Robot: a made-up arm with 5 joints.
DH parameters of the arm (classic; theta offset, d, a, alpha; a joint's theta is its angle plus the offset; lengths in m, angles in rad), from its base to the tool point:
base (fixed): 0 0.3 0.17 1.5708
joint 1: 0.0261 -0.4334 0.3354 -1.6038
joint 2: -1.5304 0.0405 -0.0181 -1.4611
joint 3: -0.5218 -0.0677 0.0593 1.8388
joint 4: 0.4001 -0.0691 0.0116 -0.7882
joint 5: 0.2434 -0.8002 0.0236 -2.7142
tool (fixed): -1.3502 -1.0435 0 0
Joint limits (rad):
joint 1: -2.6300..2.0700
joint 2: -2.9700..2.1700
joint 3: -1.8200..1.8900
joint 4: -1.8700..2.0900
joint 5: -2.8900..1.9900
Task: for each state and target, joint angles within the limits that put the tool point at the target. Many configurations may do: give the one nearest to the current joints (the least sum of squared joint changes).
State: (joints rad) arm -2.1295 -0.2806 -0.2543 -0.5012 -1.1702
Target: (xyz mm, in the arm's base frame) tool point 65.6 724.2 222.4
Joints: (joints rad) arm -1.7055 0.1827 -0.4143 -0.4433 -1.2189
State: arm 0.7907 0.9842 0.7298 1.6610 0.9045
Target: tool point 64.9 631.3 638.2
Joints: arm 0.7585 1.2484 0.7472 2.0149 0.9151
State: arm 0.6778 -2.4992 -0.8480 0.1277 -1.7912
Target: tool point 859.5 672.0 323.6
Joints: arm 0.2524 -2.3469 -0.8449 0.6232 -1.5705
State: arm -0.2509 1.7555 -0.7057 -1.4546 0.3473
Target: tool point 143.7 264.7 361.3
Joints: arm -0.4069 1.4153 -0.5812 -1.7354 -0.3049
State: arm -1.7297 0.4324 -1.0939 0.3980 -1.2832
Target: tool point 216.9 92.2 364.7
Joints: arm -0.9061 0.8331 -1.0673 1.2253 -1.5180
